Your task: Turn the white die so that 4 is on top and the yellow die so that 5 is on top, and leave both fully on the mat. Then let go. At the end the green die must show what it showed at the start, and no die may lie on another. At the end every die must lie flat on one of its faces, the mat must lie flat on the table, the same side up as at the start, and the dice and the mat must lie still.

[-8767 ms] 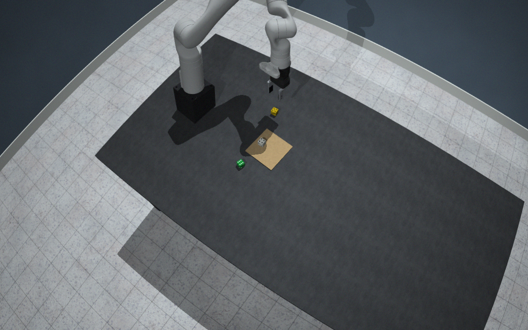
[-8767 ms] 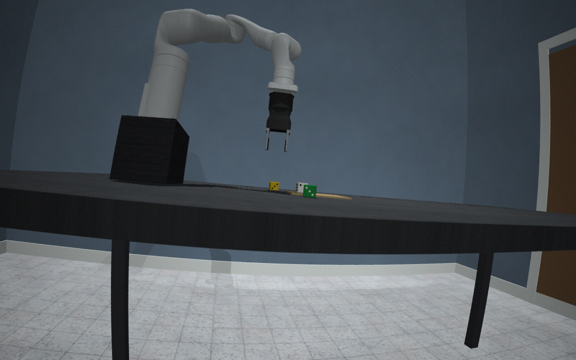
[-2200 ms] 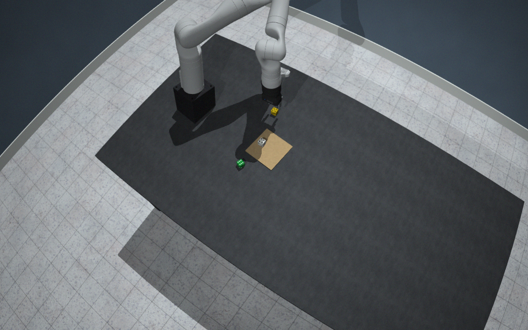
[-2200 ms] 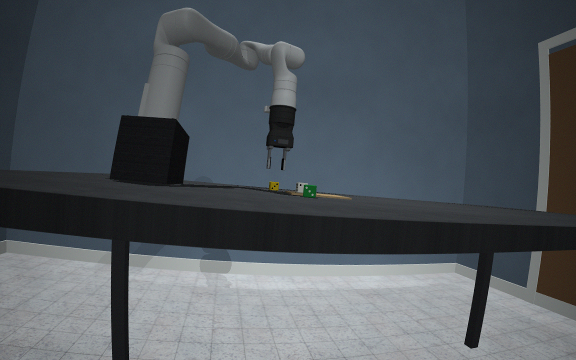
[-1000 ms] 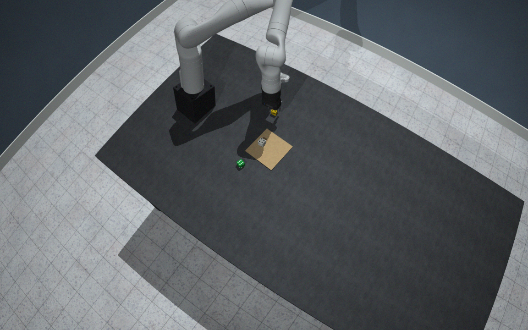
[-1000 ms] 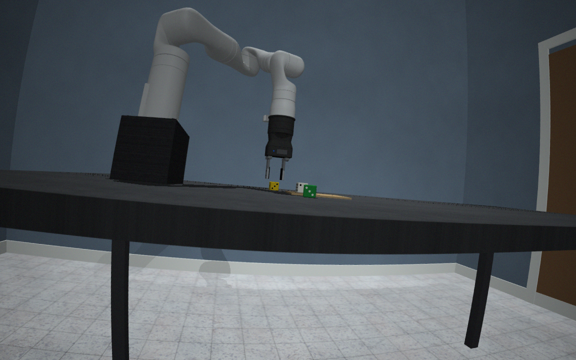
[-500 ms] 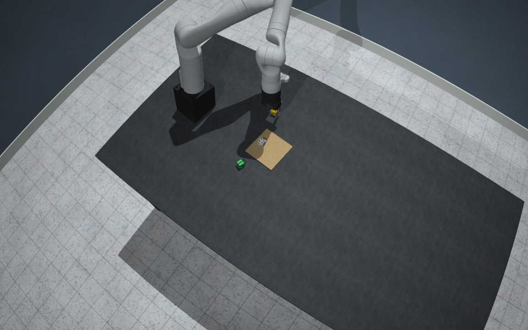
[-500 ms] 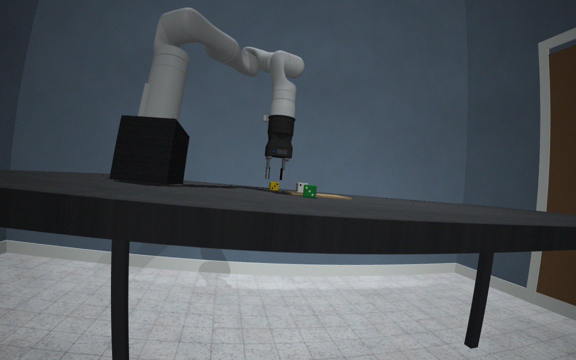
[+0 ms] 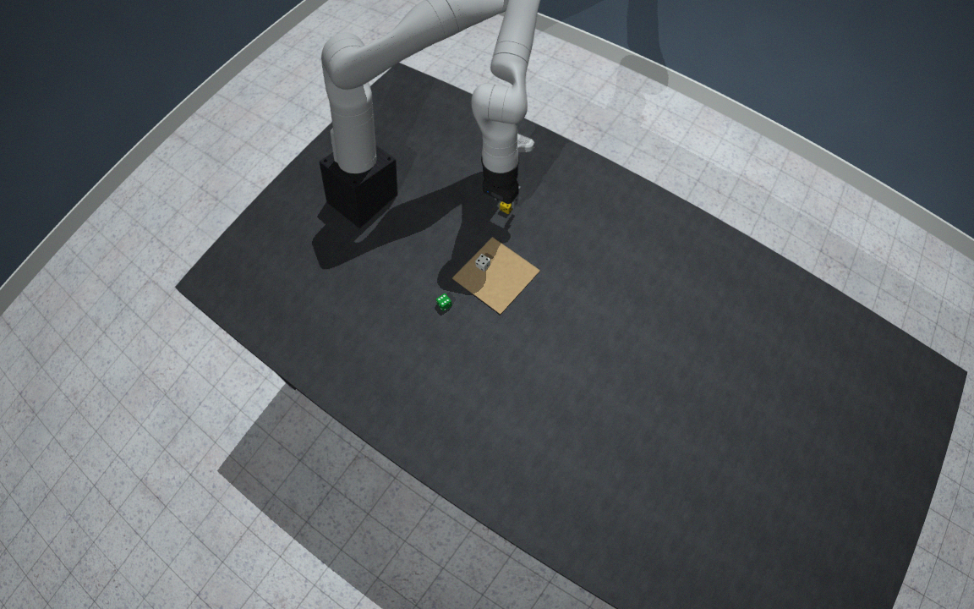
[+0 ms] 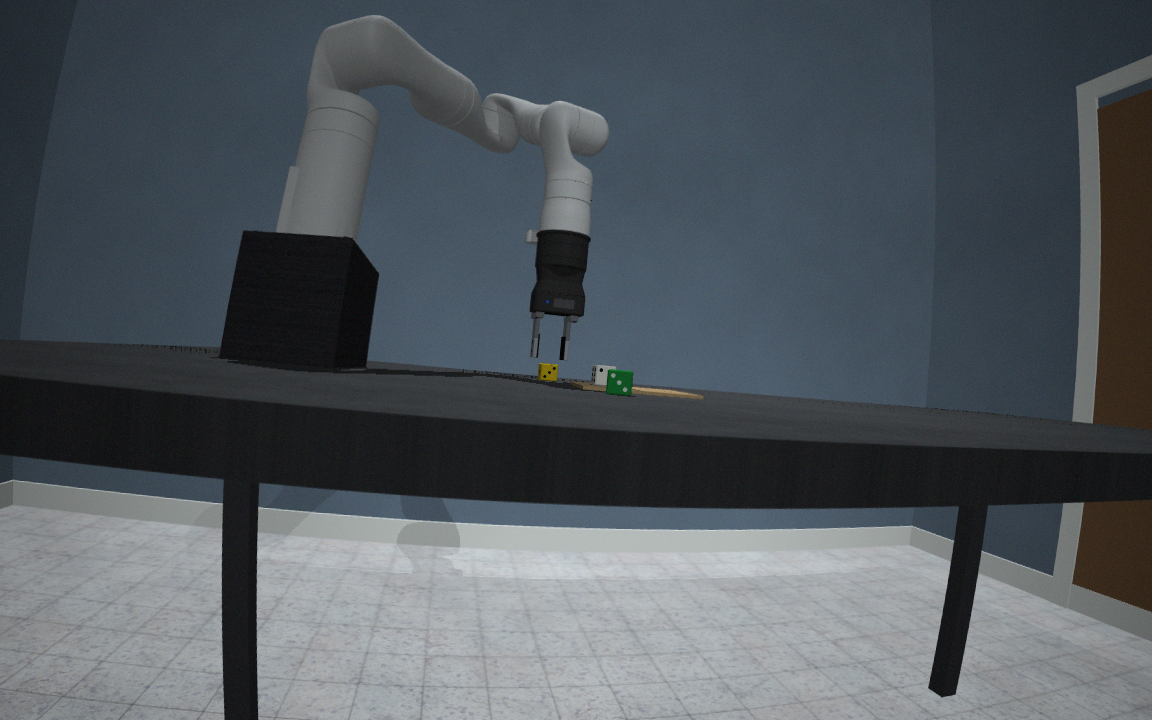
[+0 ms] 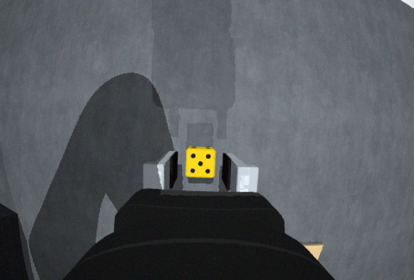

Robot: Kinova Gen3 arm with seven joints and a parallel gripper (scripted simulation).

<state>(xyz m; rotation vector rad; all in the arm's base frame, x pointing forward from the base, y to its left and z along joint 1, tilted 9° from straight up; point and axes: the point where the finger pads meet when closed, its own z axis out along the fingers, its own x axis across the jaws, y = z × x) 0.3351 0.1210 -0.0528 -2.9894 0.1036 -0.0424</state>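
Now: hand 40 mm above the yellow die. Round my hand: green die 290 mm to the right, 40 mm below; then white die 30 mm ahead, 170 mm to the right, 30 mm below; then tan mat 60 mm ahead, 170 mm to the right, 50 mm below.
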